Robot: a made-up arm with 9 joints. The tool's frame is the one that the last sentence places. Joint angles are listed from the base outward.
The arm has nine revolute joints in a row. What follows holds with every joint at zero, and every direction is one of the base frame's. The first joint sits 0.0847 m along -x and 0.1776 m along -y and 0.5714 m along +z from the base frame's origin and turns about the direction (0.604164, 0.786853, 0.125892), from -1.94 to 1.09 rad. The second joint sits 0.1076 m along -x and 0.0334 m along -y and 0.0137 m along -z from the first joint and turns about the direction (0.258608, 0.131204, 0.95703), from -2.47 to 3.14 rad. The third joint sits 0.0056 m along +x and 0.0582 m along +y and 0.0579 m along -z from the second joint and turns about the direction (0.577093, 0.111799, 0.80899), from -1.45 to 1.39 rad. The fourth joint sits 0.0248 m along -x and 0.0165 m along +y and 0.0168 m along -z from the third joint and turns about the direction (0.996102, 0.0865, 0.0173), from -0.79 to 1.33 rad. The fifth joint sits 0.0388 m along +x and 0.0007 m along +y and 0.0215 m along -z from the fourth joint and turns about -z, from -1.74 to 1.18 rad. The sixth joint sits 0.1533 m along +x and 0.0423 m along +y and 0.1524 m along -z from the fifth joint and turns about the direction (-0.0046, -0.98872, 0.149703), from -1.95 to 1.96 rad. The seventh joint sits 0.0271 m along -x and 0.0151 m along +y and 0.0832 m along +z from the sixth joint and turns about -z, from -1.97 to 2.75 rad. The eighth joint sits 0.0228 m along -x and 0.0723 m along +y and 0.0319 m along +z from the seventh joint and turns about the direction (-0.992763, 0.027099, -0.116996), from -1.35 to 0.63 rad. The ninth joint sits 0.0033 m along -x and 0.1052 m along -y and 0.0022 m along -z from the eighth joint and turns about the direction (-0.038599, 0.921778, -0.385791), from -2.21 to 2.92 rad. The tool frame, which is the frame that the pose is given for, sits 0.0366 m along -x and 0.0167 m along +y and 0.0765 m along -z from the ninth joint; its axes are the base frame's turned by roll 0, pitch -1.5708 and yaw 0 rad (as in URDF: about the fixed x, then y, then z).
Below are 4 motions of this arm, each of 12 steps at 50 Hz.
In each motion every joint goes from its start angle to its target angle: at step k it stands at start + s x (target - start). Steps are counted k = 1, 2, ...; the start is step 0. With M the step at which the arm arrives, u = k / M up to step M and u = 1 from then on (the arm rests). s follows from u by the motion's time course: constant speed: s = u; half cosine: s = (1 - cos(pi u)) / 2; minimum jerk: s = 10 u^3 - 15 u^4 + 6 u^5.
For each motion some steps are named. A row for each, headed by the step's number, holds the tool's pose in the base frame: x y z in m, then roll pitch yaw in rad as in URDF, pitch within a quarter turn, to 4 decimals.
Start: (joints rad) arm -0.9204 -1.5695 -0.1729 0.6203 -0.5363 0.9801 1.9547 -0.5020 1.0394
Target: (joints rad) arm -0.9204 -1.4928 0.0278 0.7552 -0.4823 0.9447 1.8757 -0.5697 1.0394
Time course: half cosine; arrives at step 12
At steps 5, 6, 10, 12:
5: 0.0770 -0.3038 0.6651 2.8284 1.0584 -1.9530
6: 0.0791 -0.2940 0.6654 2.8381 1.0385 -1.9144
10: 0.0836 -0.2609 0.6649 2.8575 0.9748 -1.7940
12: 0.0840 -0.2558 0.6646 2.8589 0.9654 -1.7764

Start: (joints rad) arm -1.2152 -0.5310 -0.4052 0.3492 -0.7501 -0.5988 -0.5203 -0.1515 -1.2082
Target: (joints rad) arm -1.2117 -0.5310 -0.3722 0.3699 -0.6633 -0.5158 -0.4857 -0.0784 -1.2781
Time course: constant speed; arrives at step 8
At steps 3, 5, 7, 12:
3: 0.1621 -0.2498 0.5861 -2.1587 -0.1235 -3.0022
5: 0.1603 -0.2488 0.5899 -2.1383 -0.0847 -2.9874
7: 0.1584 -0.2478 0.5936 -2.1176 -0.0461 -2.9725
12: 0.1574 -0.2474 0.5954 -2.1072 -0.0270 -2.9651

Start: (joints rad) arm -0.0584 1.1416 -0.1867 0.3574 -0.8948 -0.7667 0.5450 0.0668 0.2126
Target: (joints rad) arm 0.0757 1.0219 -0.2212 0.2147 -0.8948 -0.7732 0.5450 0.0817 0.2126
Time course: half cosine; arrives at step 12
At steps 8, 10, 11, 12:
8: -0.3791 -0.0313 0.5169 -0.1278 -0.8404 1.2598
10: -0.3758 -0.0270 0.5186 -0.1458 -0.8311 1.2510
11: -0.3749 -0.0258 0.5190 -0.1505 -0.8283 1.2485
12: -0.3746 -0.0254 0.5192 -0.1521 -0.8274 1.2477

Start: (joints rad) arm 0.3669 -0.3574 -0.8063 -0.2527 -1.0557 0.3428 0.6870 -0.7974 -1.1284
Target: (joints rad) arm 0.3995 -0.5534 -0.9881 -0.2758 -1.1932 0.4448 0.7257 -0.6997 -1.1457
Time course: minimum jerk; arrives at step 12
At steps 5, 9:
5: -0.1565 -0.1645 0.2460 3.0807 -0.5296 -3.1211
9: -0.1783 -0.1980 0.2519 -3.0576 -0.5665 2.9924

